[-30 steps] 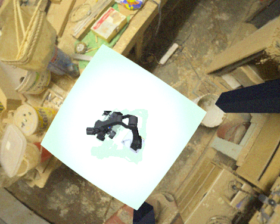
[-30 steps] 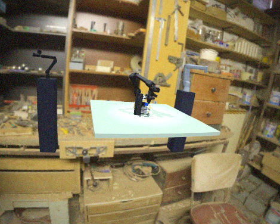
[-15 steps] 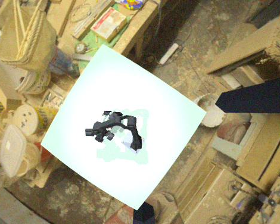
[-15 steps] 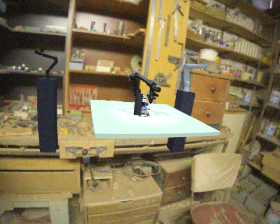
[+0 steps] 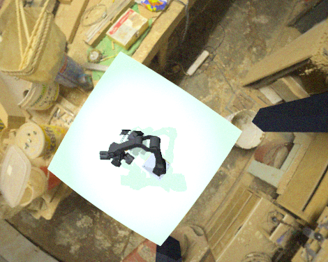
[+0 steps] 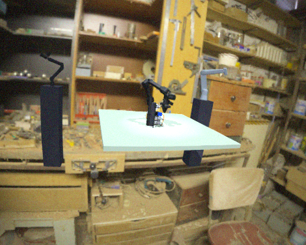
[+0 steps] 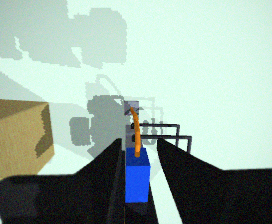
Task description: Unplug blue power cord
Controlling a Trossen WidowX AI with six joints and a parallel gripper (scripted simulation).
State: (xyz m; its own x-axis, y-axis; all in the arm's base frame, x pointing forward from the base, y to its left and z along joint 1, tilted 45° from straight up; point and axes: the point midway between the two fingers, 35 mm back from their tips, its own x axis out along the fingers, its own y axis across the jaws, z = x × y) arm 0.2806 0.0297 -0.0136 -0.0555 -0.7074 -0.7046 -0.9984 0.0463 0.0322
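My gripper tip is 7 cm to the left of the blue plug and 1 cm above it.
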